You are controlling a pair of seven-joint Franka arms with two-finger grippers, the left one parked.
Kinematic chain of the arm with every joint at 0, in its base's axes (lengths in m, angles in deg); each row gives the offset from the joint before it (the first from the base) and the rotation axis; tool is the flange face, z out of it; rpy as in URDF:
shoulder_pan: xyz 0 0 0.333 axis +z
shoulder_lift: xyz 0 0 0 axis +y
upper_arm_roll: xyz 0 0 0.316 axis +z
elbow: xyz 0.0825 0 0 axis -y
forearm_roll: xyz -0.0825 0 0.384 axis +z
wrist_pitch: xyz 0 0 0 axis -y
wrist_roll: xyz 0.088 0 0 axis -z
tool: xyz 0 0 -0.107 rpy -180 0 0
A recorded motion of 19 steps. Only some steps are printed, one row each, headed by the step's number.
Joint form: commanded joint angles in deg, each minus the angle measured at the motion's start. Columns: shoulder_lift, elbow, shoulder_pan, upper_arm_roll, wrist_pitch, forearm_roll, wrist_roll.
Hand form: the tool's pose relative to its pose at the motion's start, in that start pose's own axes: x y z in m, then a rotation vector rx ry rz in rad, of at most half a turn. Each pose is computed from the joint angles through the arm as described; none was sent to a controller.
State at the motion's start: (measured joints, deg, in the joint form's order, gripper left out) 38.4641 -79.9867 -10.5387 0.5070 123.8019 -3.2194 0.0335
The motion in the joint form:
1: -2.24 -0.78 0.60 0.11 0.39 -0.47 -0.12
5: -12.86 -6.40 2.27 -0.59 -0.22 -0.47 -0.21
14: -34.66 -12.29 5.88 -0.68 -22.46 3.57 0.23
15: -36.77 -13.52 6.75 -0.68 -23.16 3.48 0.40
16: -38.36 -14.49 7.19 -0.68 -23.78 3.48 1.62
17: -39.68 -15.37 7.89 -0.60 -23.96 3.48 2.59
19: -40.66 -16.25 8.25 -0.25 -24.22 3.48 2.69
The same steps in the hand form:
1: 0.0003 -0.0076 -0.0233 -0.0055 0.0329 -0.0175
5: -0.0196 -0.0178 -0.1107 -0.0122 0.1101 -0.0345
14: -0.1200 -0.0496 -0.2800 0.0556 0.0000 -0.0564
15: -0.1314 -0.0570 -0.2914 0.0557 0.0034 -0.0688
16: -0.1404 -0.0603 -0.2990 0.0565 0.0030 -0.0552
17: -0.1478 -0.0670 -0.3053 0.0582 0.0073 -0.0517
19: -0.1541 -0.0733 -0.3078 0.0589 0.0046 -0.0624

